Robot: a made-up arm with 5 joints.
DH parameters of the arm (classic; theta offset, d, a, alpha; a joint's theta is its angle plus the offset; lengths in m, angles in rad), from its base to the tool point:
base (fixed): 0 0 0.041 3.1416
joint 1: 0 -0.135 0.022 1.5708
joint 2: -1.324 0 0.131 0
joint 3: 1.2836 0 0.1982 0
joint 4: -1.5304 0.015 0 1.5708
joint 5: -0.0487 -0.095 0 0
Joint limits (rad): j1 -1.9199..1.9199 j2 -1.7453..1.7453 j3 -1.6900..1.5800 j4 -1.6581..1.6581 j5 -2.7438..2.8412
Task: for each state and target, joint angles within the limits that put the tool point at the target. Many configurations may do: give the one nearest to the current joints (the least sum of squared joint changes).
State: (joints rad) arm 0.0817 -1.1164 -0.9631 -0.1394 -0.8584
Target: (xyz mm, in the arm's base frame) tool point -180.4 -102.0 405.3
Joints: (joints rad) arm -0.4933 -1.7118 -0.4077 0.2834 -0.8584
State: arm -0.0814 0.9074 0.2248 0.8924 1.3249
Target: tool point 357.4 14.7 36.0
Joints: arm 0.0009 0.5980 -0.0664 0.8094 1.3249
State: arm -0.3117 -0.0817 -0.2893 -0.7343 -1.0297
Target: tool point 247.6 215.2 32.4
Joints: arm -0.7555 0.4039 0.6064 -0.5366 -1.0297
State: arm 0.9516 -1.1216 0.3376 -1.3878 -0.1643
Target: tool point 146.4 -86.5 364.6
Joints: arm 0.7974 -0.9312 0.8038 -1.4336 -0.1643
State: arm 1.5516 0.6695 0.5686 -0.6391 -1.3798
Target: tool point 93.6 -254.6 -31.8
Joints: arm 1.4248 0.6588 0.6461 -0.6391 -1.3798
